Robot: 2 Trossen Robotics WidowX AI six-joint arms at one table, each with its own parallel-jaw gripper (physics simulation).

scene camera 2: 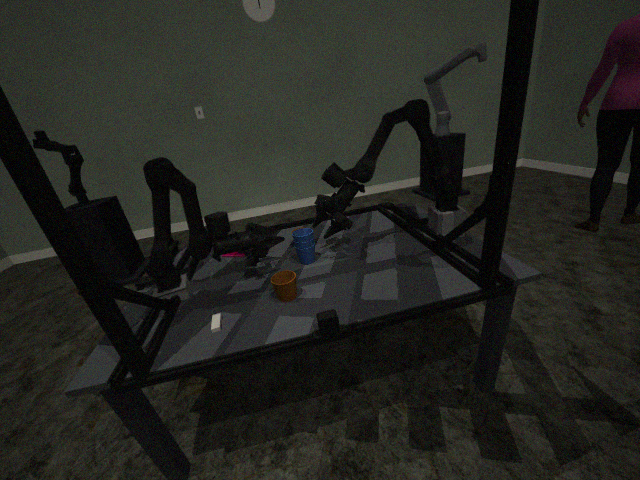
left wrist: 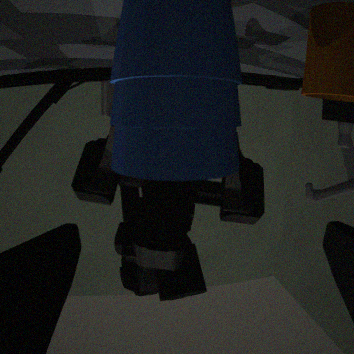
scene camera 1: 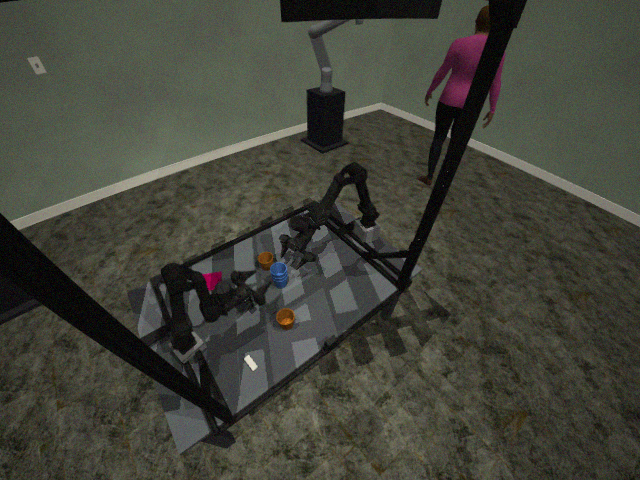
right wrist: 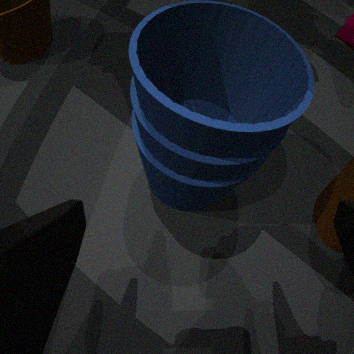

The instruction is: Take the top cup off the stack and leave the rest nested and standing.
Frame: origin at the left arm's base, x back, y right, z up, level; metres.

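Seen in the pictures: left gripper, fingertip midpoint: [scene camera 2: 280, 234] [left wrist: 205, 237] [scene camera 1: 263, 276]; right gripper, fingertip midpoint: [scene camera 2: 318, 232] [scene camera 1: 288, 263] [right wrist: 215, 214]; left arm's base, origin of the base link: [scene camera 2: 169, 285] [scene camera 1: 185, 343]; right arm's base, origin of the base link: [scene camera 2: 446, 208] [scene camera 1: 367, 223].
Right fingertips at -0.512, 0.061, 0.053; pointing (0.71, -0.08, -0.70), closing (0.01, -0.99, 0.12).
Offsets run from my right fingertips to a thing's top centre, as dx, dy, dz.
Three nested blue cups @(+0.055, +0.001, +0.018) [scene camera 1: 279, 276] @(+0.055, +0.001, -0.005) [scene camera 2: 305, 246] [left wrist: 175, 100] [right wrist: 220, 145] stand upright in one stack near the table's middle; the left wrist view shows them upside down. The top cup's open rim and two lower rims show in the right wrist view. My left gripper [scene camera 1: 260, 280] [scene camera 2: 271, 254] is open and empty, on the left side of the stack, and its fingers are apart from the cups. My right gripper [scene camera 1: 288, 260] [scene camera 2: 321, 231] [right wrist: 215, 214] is open and empty, just right of the stack in the scene views, its fingers not touching the cups.
One orange cup @(+0.027, -0.123, -0.028) [scene camera 1: 265, 260] [left wrist: 332, 50] [right wrist: 332, 220] stands behind the stack. Another orange cup @(+0.185, +0.165, -0.028) [scene camera 1: 285, 319] [scene camera 2: 285, 285] [right wrist: 25, 35] stands in front. A magenta piece @(+0.270, -0.260, -0.087) [scene camera 1: 211, 280] [scene camera 2: 232, 254] lies behind the left arm. A white block @(+0.390, +0.171, -0.083) [scene camera 1: 250, 362] [scene camera 2: 216, 322] lies at front left.
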